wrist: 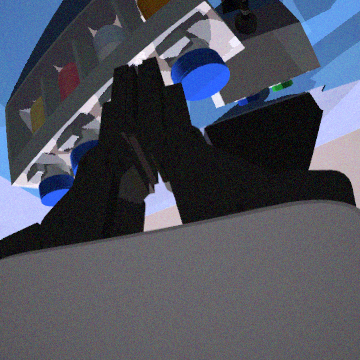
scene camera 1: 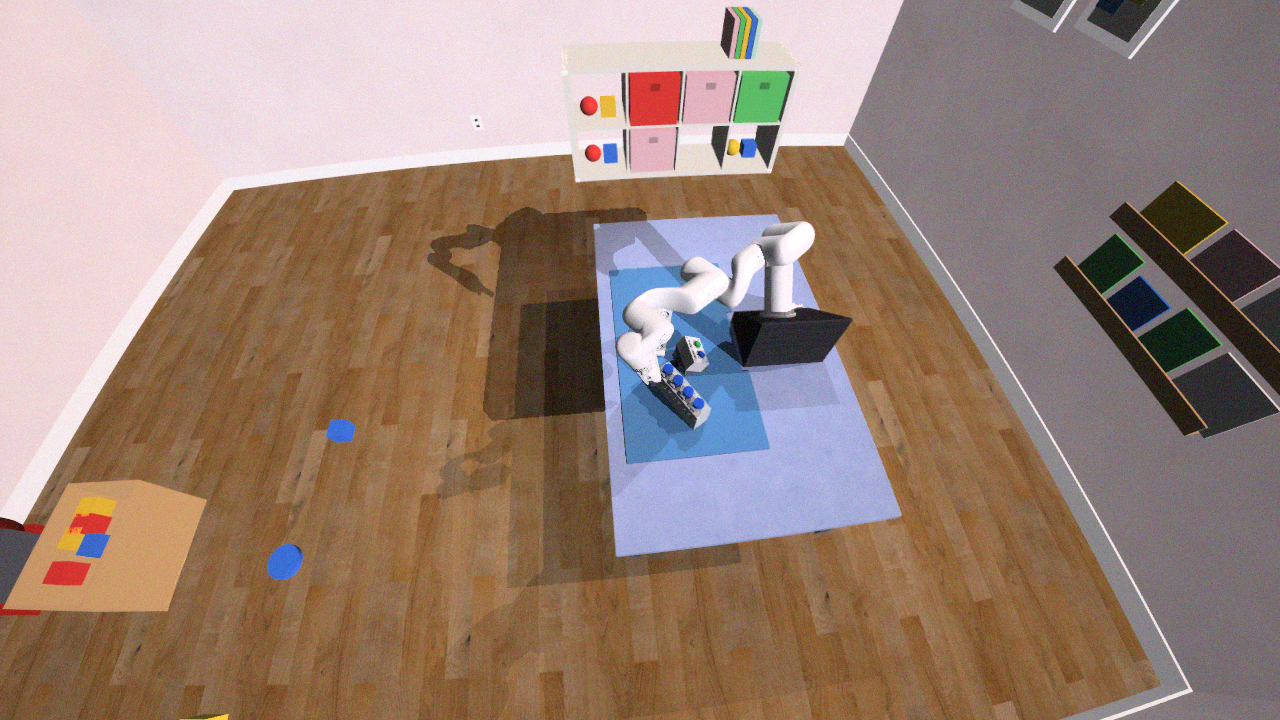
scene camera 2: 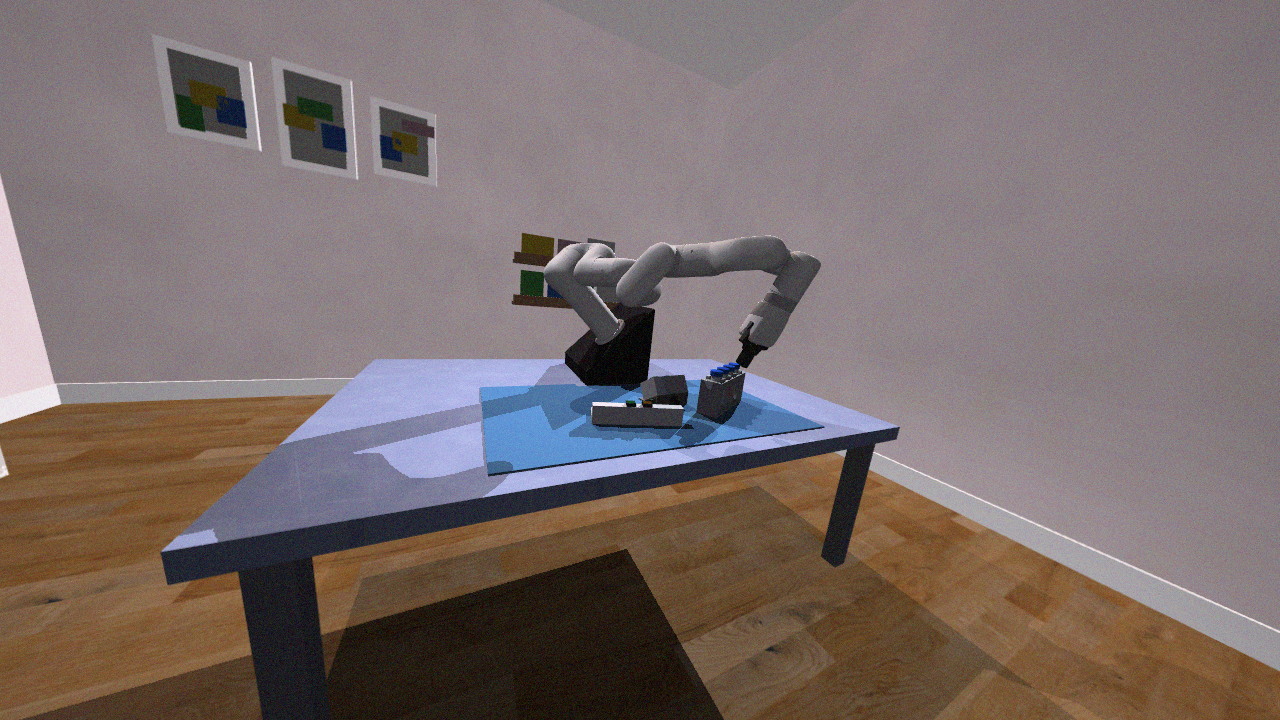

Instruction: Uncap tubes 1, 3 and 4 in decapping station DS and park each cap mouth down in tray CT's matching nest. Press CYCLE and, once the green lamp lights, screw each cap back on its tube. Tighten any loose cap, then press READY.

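Places are measured from the arm's base along level axes (x left, y back, z up), in metres.
Where they show: gripper, fingertip midpoint: (wrist: 145,89) (scene camera 2: 741,365); arm's base, origin of the base link: (scene camera 1: 777,315) (scene camera 2: 610,332).
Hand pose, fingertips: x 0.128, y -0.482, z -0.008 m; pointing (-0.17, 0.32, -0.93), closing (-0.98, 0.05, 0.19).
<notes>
Things, the pixels of their top centre, and the offset from my fingertips. Level surfaces: height alone.
- cap, middle of its top: (wrist: 204,82) (scene camera 2: 716,370) (scene camera 1: 668,368) dz -0.027, dx -0.030, dy +0.053 m
- low white tray, middle of its top: (scene camera 2: 637,398) (scene camera 1: 658,323) dz -0.095, dx -0.264, dy +0.087 m
- button box, middle of its top: (wrist: 274,92) (scene camera 2: 665,374) (scene camera 1: 693,347) dz -0.065, dx -0.110, dy +0.172 m
- blue mat, its level: dz -0.148 m
- lilac table, its level: dz -0.151 m
Decapping station DS (scene camera 1: 677,406) (scene camera 2: 721,399) (wrist: 18,145) is a grey block holding a row of tubes with blue caps. Four caps show in scene camera 1, the end one (scene camera 1: 698,403) nearest the block's front end. In the wrist view a cap (wrist: 200,75) is right of the fingers, and two others (wrist: 84,152) (wrist: 56,190) are lower left. My gripper (scene camera 2: 743,363) (wrist: 145,89) is shut and empty, its tips together over the cap row and hiding part of it. Red (wrist: 68,80) and yellow (wrist: 37,115) tube contents show. A low white tray (scene camera 2: 636,415), possibly CT, has small green and orange items on it.
A button box (scene camera 1: 691,355) (scene camera 2: 665,391) (wrist: 270,57) with green and blue tops stands beside the station. The black arm base (scene camera 1: 787,338) (scene camera 2: 626,349) (wrist: 265,135) is behind it. The station and tray stand on a blue mat (scene camera 1: 733,429) (scene camera 2: 537,438) on the lilac table (scene camera 1: 751,510).
</notes>
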